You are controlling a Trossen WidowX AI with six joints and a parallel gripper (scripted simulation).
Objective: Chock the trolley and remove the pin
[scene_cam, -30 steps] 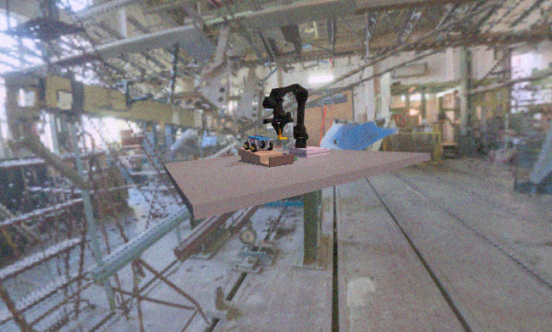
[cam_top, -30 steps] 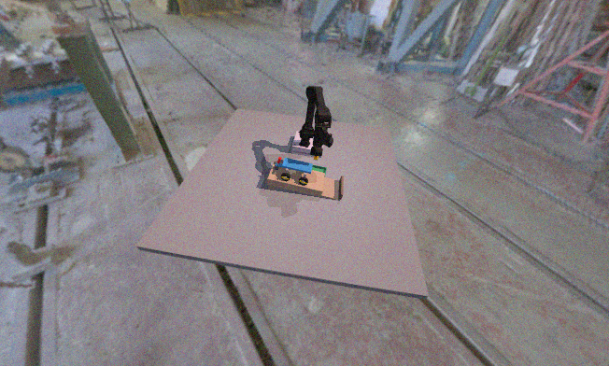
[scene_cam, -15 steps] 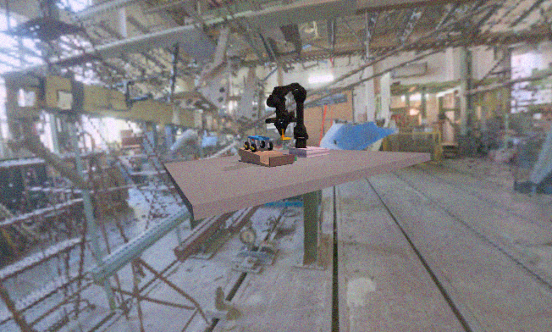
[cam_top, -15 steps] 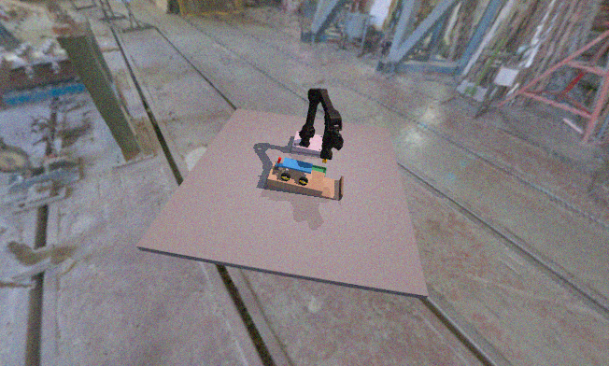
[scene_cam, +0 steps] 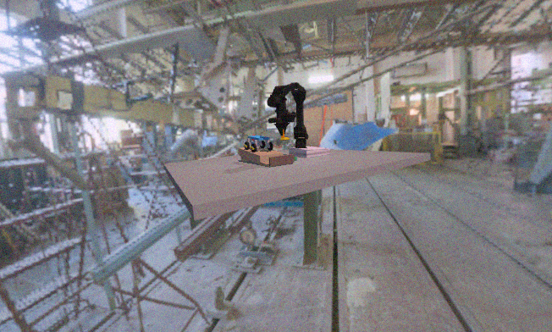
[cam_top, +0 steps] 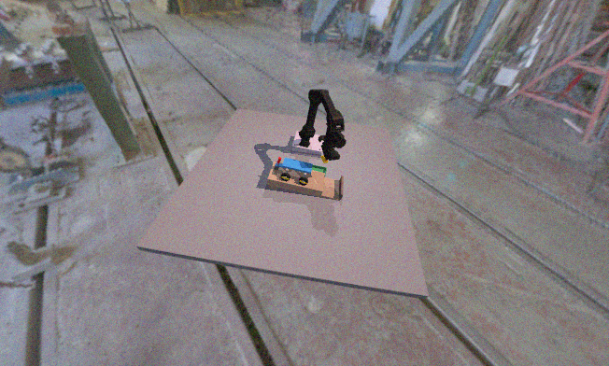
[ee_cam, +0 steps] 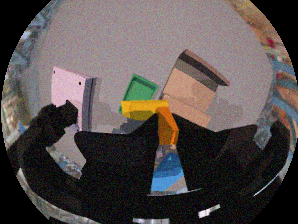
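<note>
Now: gripper tip 2 cm past the yellow chock, 1 cm to the left of it and 1 cm above it. Also, from my gripper tip: red-headed stop pin: 25 cm to the right, 12 cm ahead, 2 cm below; then raised end stop: 13 cm to the left, 13 cm below, 6 cm ahead; then blue trolley: 14 cm to the right, 11 cm ahead, 4 cm below.
</note>
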